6 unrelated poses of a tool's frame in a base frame.
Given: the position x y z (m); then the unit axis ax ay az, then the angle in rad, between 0 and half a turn.
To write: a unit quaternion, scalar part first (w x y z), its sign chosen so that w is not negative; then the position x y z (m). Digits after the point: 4 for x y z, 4 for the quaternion.
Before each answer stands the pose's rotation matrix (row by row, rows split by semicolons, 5 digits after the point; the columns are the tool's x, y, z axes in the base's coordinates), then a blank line. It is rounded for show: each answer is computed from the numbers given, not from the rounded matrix.
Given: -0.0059 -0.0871 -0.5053 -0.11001 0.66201 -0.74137 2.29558
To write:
-0.64285 0.43391 0.63124; -0.67614 0.06584 -0.73383; -0.35998 -0.89855 0.25106

0.4105 -0.1003 0.6037 -0.6760 -0.0059 -0.0871 -0.5053
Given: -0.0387 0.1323 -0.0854 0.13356 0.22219 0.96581 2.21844
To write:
-0.57471 -0.72266 0.38402; 0.81782 -0.52416 0.23755; 0.02962 0.45058 0.89225

0.4454 0.1196 0.1989 0.8647 -0.0387 0.1323 -0.0854
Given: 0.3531 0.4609 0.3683 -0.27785 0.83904 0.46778 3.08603
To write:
-0.84418 -0.49187 -0.21315; -0.43991 0.40842 0.79979; -0.30634 0.76893 -0.56116

0.0278 -0.2777 0.8387 0.4676 0.3531 0.4609 0.3683
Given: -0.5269 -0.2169 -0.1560 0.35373 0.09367 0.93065 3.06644
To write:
-0.74728 -0.00370 0.66450; 0.13605 -0.97965 0.14754; 0.65043 0.20066 0.73258

0.0376 0.3535 0.0936 0.9300 -0.5269 -0.2169 -0.1560
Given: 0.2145 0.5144 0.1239 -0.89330 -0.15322 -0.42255 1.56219
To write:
0.79972 0.55822 0.22100; -0.28684 0.03188 0.95745; 0.52743 -0.82908 0.18562

0.7101 -0.6289 -0.1079 -0.2975 0.2145 0.5144 0.1239
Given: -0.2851 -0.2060 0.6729 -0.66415 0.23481 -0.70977 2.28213
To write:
0.07621 0.27989 0.95700; -0.79540 -0.56171 0.22762; 0.60127 -0.77855 0.17981

0.4166 -0.6038 0.2135 -0.6452 -0.2851 -0.2060 0.6729
